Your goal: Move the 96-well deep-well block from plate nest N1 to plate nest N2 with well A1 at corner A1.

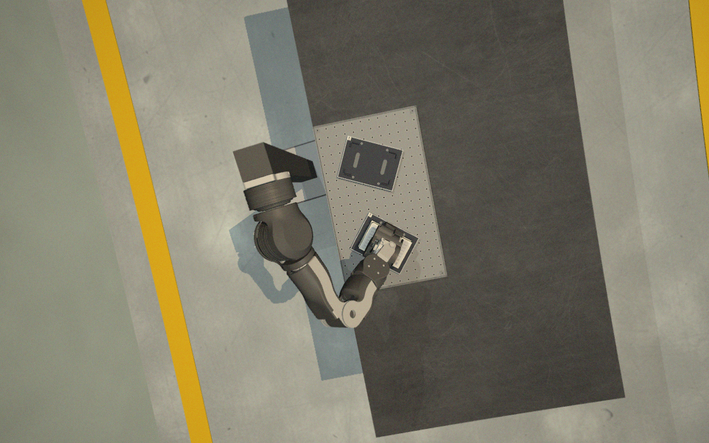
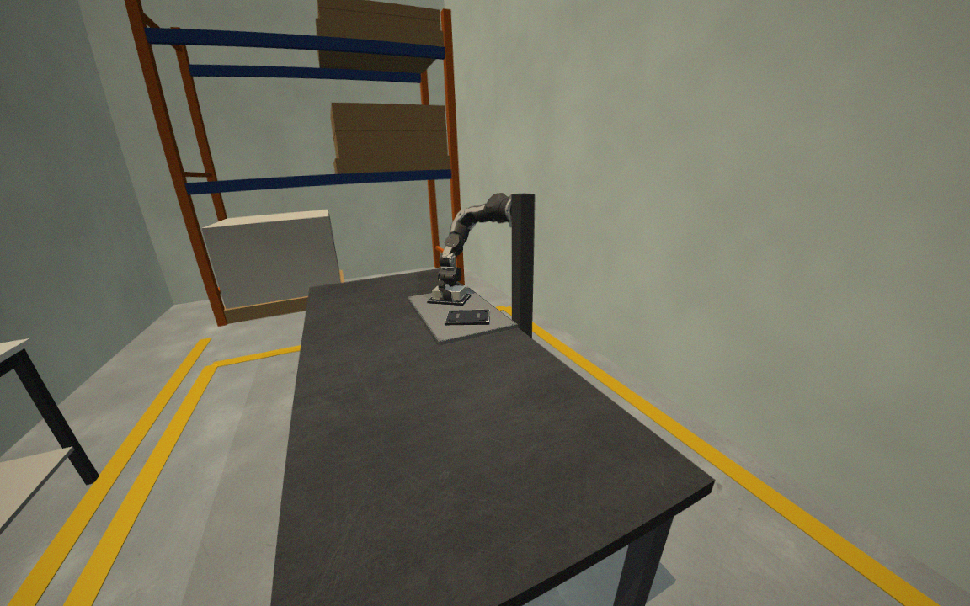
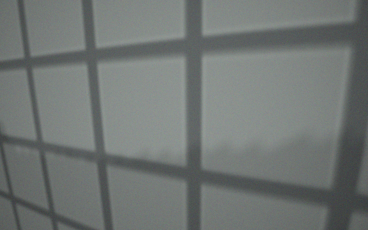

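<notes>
Now: hand 20 mm below the cream 96-well deep-well block. Also, from my hand: A1 corner mark: 90 mm to the left, 20 mm behind.
</notes>
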